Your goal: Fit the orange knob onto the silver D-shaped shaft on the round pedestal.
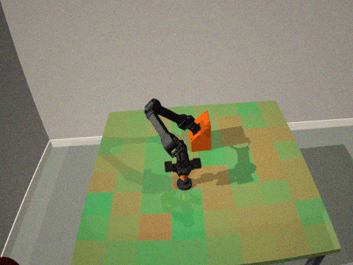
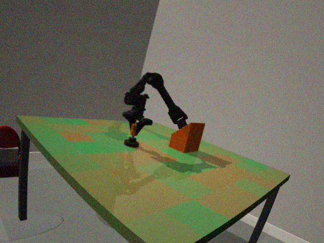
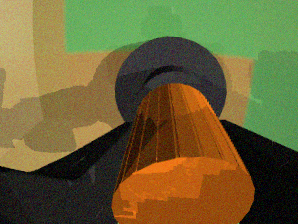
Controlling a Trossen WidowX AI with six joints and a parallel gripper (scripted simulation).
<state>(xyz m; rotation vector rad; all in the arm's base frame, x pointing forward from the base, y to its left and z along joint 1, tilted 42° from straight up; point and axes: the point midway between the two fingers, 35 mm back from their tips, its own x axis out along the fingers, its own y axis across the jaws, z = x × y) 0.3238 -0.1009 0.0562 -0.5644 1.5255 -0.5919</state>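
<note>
Now: the round pedestal 4 cm below my gripper tip. The rest, counted from my gripper tip: orange knob (3 cm above).
</note>
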